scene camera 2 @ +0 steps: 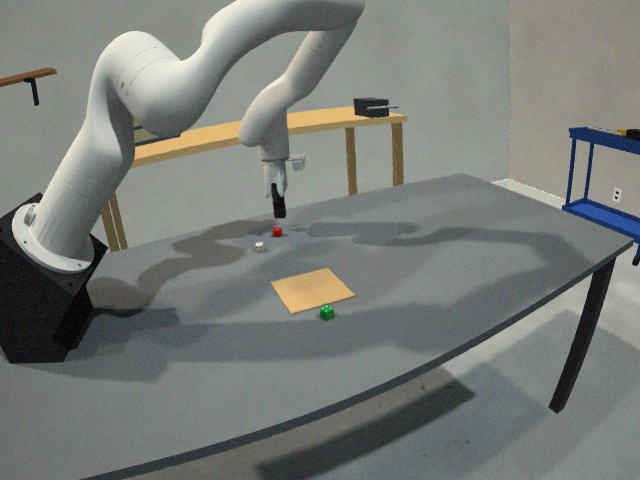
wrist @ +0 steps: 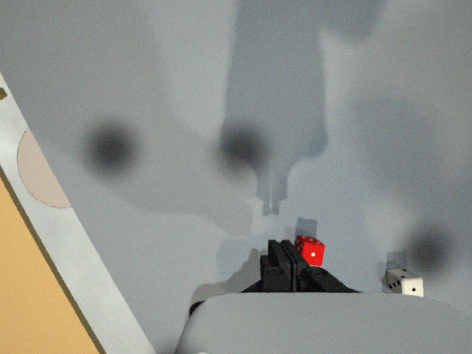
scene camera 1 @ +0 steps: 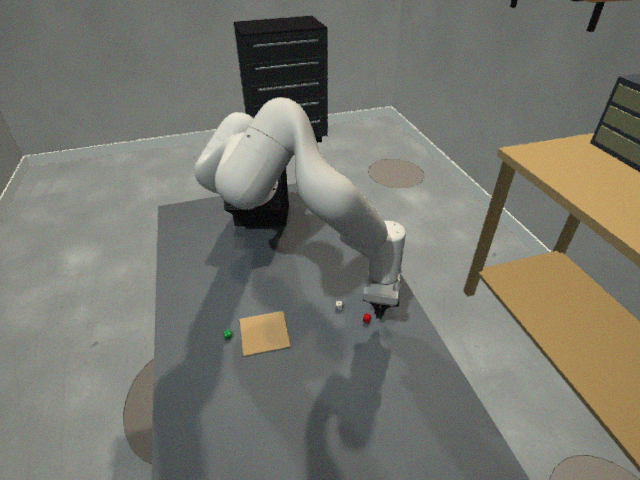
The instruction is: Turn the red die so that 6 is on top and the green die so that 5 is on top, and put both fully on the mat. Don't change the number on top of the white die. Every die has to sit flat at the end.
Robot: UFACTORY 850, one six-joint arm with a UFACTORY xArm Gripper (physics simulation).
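Note:
My gripper is shut and empty, fingers together, a little above the table beside the red die. The red die sits on the table off the mat, one pip on its upper face in the wrist view. The white die sits on the table near it, also with one pip on its upper face. The green die sits just outside the edge of the tan mat; its top number is too small to read surely.
The grey table carries the arm's black base. A wooden bench stands beyond the table's edge on the side of the red die. A black drawer cabinet stands behind the arm.

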